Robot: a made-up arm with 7 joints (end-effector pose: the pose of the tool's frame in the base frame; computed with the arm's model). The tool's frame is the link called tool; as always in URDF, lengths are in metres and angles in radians. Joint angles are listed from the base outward.
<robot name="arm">
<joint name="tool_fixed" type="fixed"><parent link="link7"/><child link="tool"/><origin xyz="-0.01 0.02 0" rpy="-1.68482 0.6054 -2.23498"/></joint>
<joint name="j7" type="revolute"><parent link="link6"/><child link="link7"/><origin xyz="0 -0.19 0" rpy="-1.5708 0 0"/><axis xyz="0 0 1"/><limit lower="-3.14" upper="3.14" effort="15" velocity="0.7"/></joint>
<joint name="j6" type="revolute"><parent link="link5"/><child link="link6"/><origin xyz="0.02 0 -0.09" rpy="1.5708 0 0"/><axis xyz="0 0 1"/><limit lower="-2.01" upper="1.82" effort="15" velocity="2.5"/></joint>
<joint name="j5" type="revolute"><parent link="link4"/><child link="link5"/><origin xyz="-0.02 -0.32 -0.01" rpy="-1.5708 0 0"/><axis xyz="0 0 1"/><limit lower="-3.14" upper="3.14" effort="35" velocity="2.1"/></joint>
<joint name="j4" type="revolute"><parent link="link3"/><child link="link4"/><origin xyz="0.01 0.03 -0.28" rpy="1.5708 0 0"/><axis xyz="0 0 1"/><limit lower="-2.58" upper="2.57" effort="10" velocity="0.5"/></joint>
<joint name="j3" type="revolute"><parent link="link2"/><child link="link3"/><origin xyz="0 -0.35 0.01" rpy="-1.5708 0 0"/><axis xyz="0 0 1"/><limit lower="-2.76" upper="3.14" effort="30" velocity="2.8"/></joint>
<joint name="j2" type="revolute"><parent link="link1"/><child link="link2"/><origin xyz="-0.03 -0.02 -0.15" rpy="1.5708 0 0"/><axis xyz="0 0 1"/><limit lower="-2.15" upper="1.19" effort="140" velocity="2.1"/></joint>
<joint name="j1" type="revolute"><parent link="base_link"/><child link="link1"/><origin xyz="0.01 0 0.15" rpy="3.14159 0 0"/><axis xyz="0 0 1"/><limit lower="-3.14" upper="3.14" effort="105" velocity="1.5"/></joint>
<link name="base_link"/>
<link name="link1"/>
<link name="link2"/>
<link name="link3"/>
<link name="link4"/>
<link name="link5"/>
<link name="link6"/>
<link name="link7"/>
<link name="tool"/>
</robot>
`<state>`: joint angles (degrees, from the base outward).
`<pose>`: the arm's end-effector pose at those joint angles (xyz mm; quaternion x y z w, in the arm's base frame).
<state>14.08 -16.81 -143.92 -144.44 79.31 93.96 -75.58</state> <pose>211.7 56.3 701.8 0.4267 0.2792 -0.0230 0.8599</pose>
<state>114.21 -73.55 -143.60 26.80 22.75 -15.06 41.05</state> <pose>670.9 1030.9 487.2 0.4247 0.7315 0.0951 0.5248</pose>
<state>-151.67 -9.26 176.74 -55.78 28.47 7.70 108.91</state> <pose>-284.3 48.0 1342.9 0.4357 -0.6110 0.2080 0.6274</pose>
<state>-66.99 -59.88 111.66 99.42 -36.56 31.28 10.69</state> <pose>265.8 -682.8 356.6 -0.4309 -0.0607 -0.3345 0.8359</pose>
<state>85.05 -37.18 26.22 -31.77 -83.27 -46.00 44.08</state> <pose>-66.2 937.8 943.4 -0.0278 0.4049 0.5174 0.7534</pose>
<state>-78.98 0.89 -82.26 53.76 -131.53 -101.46 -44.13</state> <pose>-333.0 253.1 1064.4 -0.2931 0.3286 0.1883 0.8779</pose>
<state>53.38 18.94 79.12 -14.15 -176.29 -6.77 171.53</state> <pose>316.7 -115.5 1469.1 0.7164 -0.1292 0.0994 0.6784</pose>
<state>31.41 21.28 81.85 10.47 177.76 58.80 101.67</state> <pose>347.3 -83.0 1425.4 0.6085 0.6204 0.3640 0.3352</pose>
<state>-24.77 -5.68 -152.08 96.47 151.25 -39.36 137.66</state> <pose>-620.2 34.0 735.5 0.0231 -0.6229 0.7801 0.0540</pose>
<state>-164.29 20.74 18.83 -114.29 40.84 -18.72 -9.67</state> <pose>314.1 -258.5 773.2 0.0422 0.2230 -0.7463 0.6258</pose>
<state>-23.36 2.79 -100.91 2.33 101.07 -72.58 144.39</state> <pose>-110.3 22.9 1396.6 0.5513 -0.5676 0.5128 0.3331</pose>
